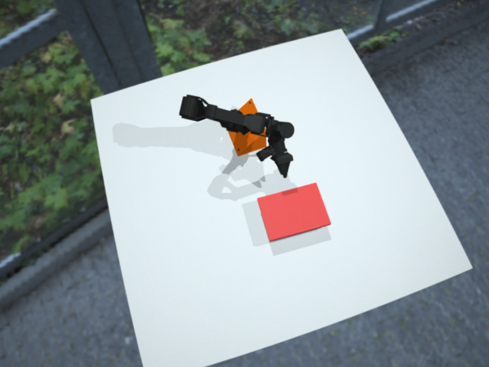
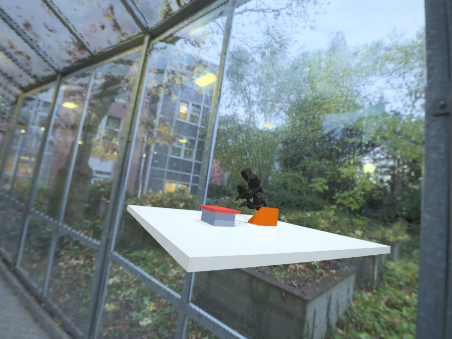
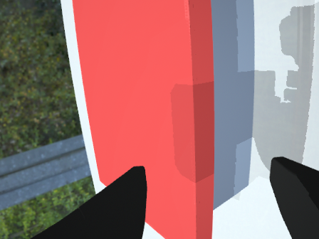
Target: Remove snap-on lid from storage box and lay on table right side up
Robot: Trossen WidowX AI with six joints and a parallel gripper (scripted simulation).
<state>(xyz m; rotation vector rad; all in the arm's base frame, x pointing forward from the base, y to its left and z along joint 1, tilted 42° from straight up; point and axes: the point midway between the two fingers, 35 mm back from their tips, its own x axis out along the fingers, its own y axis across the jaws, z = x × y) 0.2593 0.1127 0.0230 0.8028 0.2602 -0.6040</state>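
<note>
Now: gripper tip 13 cm short of the red lid and 4 cm above it. The rest, counted from my gripper tip: grey storage box: 13 cm ahead, 9 cm below.
</note>
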